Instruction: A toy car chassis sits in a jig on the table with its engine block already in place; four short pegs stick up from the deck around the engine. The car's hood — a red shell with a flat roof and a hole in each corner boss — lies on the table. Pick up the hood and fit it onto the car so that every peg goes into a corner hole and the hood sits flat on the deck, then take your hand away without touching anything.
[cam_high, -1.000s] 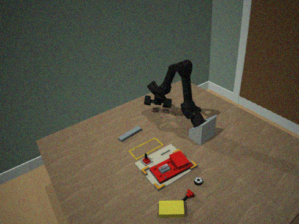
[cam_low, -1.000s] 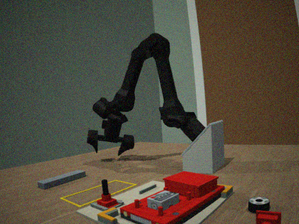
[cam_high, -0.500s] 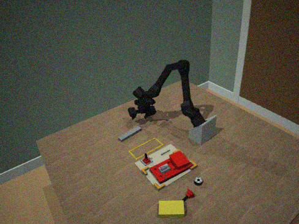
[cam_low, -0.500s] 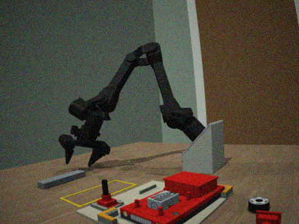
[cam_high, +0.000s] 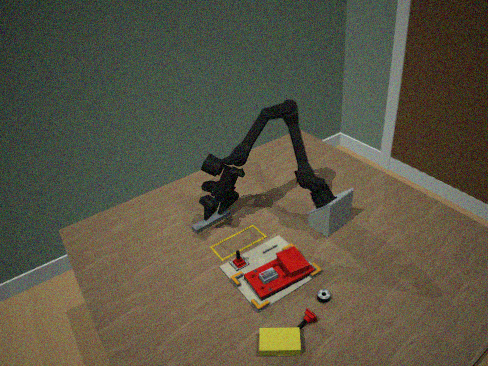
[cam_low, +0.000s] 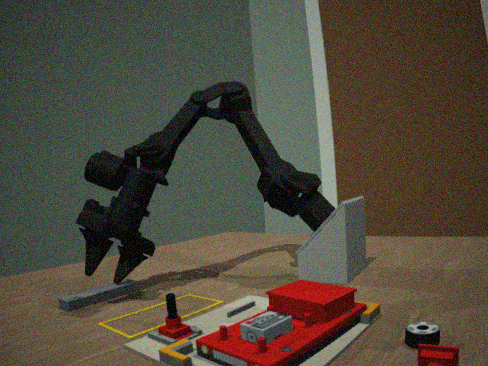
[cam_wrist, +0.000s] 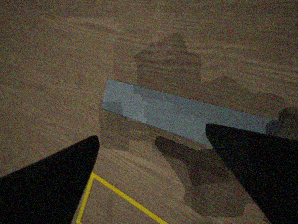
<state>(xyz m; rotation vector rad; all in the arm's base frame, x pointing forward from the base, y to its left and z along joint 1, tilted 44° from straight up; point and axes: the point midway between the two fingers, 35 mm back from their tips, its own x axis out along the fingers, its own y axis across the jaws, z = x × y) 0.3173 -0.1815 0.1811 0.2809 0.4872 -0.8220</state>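
My gripper tip is now 36 cm to the right of the red hood and 10 cm past it. The rest, counted from my gripper tip: black wheel 50 cm to the left, 10 cm behind, 3 cm below; then yellow block 55 cm to the left, 10 cm ahead, 2 cm below; then engine block 36 cm to the left, 1 cm below, 1 cm behind.
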